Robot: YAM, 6 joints.
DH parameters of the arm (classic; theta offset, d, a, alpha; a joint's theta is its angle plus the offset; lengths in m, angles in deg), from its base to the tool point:
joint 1: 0 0.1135 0.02 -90
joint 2: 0 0 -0.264 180
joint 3: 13.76 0 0.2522 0
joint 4: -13.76 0 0.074 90
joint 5: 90 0 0 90
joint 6: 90 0.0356 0 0
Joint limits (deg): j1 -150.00..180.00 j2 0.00..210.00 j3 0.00..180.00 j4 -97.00..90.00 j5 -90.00..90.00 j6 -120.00..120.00
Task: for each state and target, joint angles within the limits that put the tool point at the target. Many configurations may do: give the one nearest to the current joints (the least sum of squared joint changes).
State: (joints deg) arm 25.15 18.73 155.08 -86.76 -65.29 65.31
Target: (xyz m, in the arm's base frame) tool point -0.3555 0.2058 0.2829
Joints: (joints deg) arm -25.56 0.31 141.78 -97.00 -65.08 65.31
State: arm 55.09 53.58 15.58 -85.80 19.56 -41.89
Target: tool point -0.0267 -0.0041 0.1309
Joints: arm 30.05 72.10 2.41 -97.00 -16.01 -41.89
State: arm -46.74 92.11 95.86 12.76 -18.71 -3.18
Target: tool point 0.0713 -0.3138 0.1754
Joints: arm -78.95 91.66 48.79 -4.23 -16.05 -3.18
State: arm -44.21 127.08 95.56 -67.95 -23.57 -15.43
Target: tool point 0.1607 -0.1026 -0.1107
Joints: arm -36.68 167.61 67.29 -63.87 -22.66 -15.43
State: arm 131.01 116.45 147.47 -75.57 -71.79 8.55
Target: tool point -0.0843 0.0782 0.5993
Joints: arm 120.03 84.83 153.53 -87.32 -71.91 8.55
